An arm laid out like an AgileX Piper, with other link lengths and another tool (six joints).
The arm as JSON. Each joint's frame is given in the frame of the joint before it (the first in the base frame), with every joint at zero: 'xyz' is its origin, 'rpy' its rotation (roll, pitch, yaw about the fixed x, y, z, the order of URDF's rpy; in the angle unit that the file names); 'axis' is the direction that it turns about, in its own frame. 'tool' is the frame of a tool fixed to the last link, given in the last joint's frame.
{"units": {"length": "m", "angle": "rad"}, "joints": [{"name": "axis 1", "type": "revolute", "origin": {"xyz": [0.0, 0.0, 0.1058], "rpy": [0.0, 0.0, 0.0]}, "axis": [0.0, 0.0, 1.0]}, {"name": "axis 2", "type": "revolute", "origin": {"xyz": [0.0, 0.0, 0.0], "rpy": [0.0, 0.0, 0.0]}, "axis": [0.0, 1.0, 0.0]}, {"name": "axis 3", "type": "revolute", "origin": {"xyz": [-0.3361, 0.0, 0.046], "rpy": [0.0, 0.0, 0.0]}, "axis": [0.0, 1.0, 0.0]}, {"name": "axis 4", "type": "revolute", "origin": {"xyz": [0.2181, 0.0, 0.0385], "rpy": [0.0, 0.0, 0.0]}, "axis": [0.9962, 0.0, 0.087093]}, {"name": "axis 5", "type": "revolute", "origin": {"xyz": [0.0, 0.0, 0.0], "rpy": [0.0, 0.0, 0.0]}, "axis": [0.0, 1.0, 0.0]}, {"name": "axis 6", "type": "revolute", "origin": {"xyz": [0.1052, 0.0, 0.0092], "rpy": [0.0, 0.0, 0.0]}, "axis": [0.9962, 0.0, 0.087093]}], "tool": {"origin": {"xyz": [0.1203, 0.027, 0.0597], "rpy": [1.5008, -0.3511, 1.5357]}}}
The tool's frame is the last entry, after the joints.
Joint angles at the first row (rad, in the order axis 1, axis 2, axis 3, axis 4, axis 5, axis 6):
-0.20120 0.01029 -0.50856 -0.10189 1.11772 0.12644
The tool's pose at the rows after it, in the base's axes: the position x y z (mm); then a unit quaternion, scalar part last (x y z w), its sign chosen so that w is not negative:
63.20 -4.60 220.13 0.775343 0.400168 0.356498 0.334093
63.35 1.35 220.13 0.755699 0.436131 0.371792 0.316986
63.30 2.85 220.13 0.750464 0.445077 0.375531 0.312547
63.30 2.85 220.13 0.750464 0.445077 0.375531 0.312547
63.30 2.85 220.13 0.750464 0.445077 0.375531 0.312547
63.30 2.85 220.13 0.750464 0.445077 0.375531 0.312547
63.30 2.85 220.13 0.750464 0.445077 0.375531 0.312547
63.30 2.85 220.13 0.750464 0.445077 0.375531 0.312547
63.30 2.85 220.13 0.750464 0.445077 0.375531 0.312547
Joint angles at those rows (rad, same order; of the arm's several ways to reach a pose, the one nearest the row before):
-0.10304 0.01030 -0.50855 -0.10080 1.11770 0.12643
-0.00911 0.01029 -0.50855 -0.10079 1.11772 0.12642
0.01468 0.01029 -0.50855 -0.10082 1.11772 0.12645
0.01468 0.01029 -0.50855 -0.10082 1.11772 0.12645
0.01468 0.01029 -0.50855 -0.10082 1.11772 0.12645
0.01468 0.01029 -0.50855 -0.10082 1.11772 0.12645
0.01468 0.01029 -0.50855 -0.10082 1.11772 0.12645
0.01468 0.01029 -0.50855 -0.10082 1.11772 0.12645
0.01468 0.01029 -0.50855 -0.10082 1.11772 0.12645

